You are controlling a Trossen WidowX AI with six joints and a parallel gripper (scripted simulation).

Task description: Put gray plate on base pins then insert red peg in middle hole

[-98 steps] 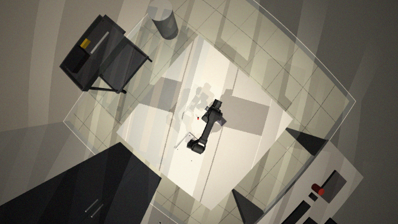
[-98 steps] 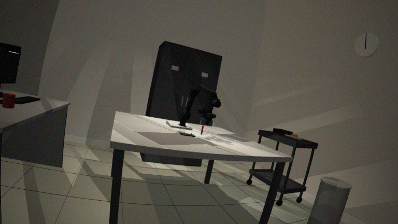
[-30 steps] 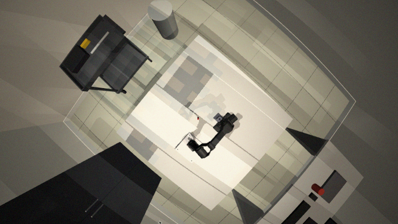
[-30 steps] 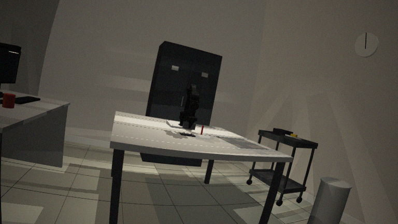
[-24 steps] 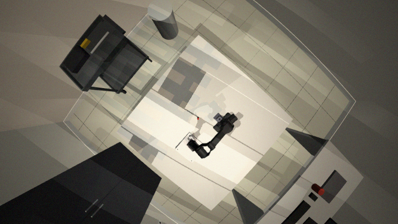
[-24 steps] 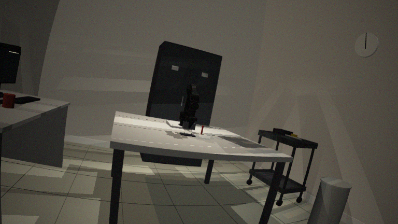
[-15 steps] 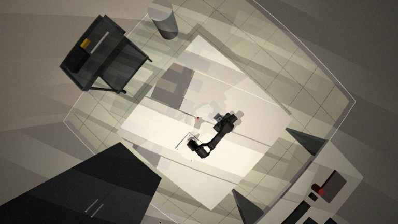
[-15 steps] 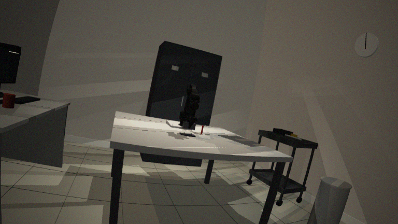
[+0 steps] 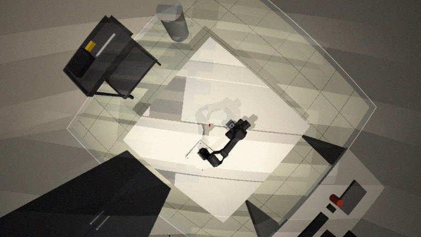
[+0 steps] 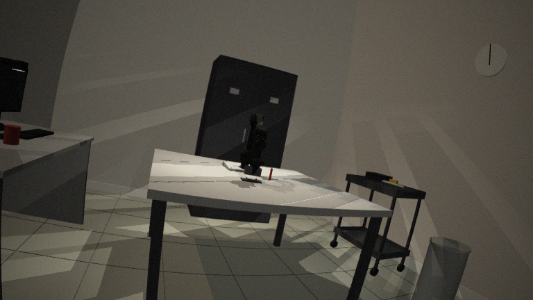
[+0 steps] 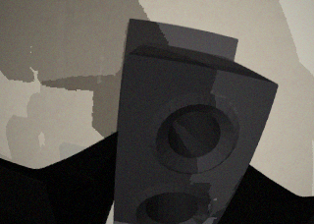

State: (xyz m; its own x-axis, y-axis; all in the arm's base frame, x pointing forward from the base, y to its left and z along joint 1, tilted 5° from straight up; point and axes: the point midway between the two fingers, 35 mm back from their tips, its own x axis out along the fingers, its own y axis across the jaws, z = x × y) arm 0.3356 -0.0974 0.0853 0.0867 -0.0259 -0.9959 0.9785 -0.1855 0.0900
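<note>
My gripper tip is 4 cm above the dark base. Round my gripper tip: gray plate 3 cm above; red peg 19 cm to the left, 10 cm behind.
</note>
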